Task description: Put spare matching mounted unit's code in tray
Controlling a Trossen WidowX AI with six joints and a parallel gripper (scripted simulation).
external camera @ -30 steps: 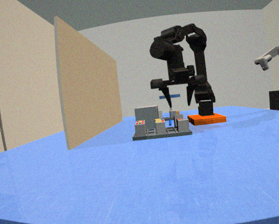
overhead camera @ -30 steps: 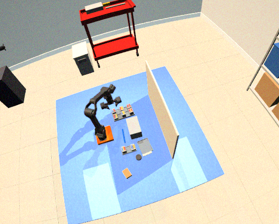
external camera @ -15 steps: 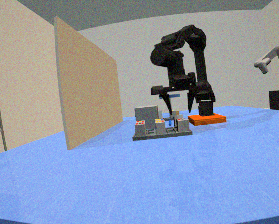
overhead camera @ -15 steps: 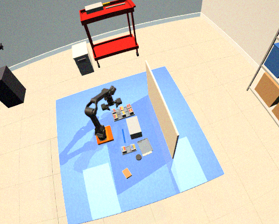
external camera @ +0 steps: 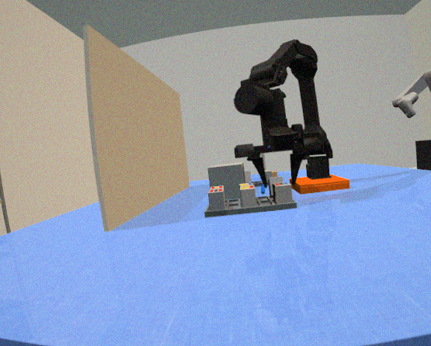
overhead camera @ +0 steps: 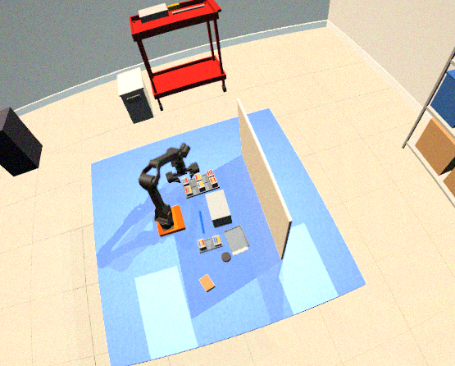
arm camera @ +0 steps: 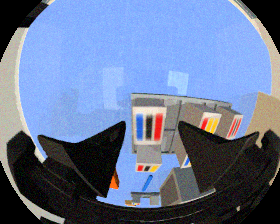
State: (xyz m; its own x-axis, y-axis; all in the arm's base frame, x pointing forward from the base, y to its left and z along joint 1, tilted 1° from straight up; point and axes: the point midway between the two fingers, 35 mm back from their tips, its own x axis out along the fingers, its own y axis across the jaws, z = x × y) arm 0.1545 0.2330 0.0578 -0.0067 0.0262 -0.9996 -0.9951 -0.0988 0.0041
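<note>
My gripper tip is 1 cm above the grey spare. Round my gripper tip: rack: 40 cm to the right, 4 cm below, 4 cm ahead; grey mounted unit: 23 cm to the right, 14 cm ahead; blue stick: 26 cm to the right, 4 cm below, 3 cm ahead.
</note>
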